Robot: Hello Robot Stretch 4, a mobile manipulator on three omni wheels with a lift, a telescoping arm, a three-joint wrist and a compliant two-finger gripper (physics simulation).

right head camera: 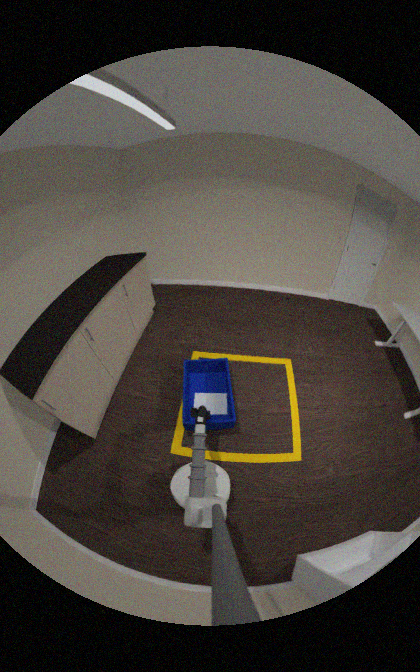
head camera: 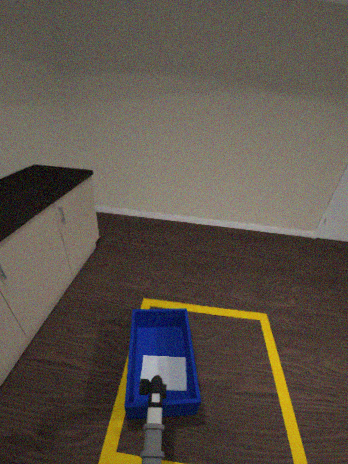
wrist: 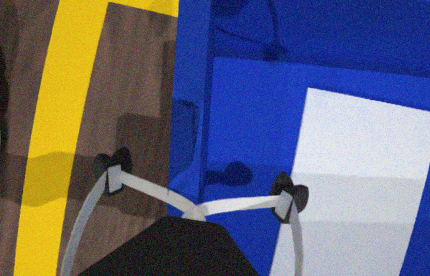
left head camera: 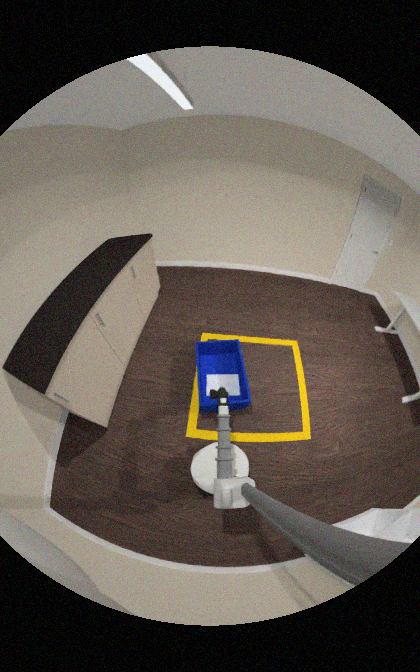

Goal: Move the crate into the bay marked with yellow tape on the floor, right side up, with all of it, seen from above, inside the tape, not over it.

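Places are measured from the robot's base along level axes (x back, y right, z up), in metres.
Pixels of known places: gripper, fingertip midpoint: [wrist: 202,176].
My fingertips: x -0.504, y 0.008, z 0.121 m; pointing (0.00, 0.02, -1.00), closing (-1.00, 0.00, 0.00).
Behind a point stands the place of what it marks.
The blue crate [head camera: 160,342] @(x -0.940, y 0.009, z -0.010 m) [left head camera: 220,362] [right head camera: 207,382] [wrist: 250,125] @(x -0.558, y -0.041, z -0.010 m) is right side up, a white sheet on its inner floor. In the head views it covers part of the left line of the yellow tape [head camera: 278,370] @(x -0.771, y 0.855, z -0.027 m) [left head camera: 301,390] [right head camera: 293,410] [wrist: 65,100] @(x -0.281, y -0.035, z -0.027 m). In the wrist view a strip of floor shows between that tape and the crate's left wall. Whether the far end clears the far tape I cannot tell. My gripper [head camera: 152,386] [left head camera: 218,393] [right head camera: 200,412] [wrist: 202,176] @(x -0.504, y 0.008, z 0.121 m) is open over the crate's near left part, its fingers apart on either side of the left wall as seen from above.
A long cabinet [head camera: 40,265] @(x -1.146, y -0.845, z 0.490 m) [left head camera: 110,345] [right head camera: 102,350] with a dark top stands to the left. A wall is beyond the bay. A white door [left head camera: 367,235] [right head camera: 362,245] is at the far right. White furniture stands at the right edge.
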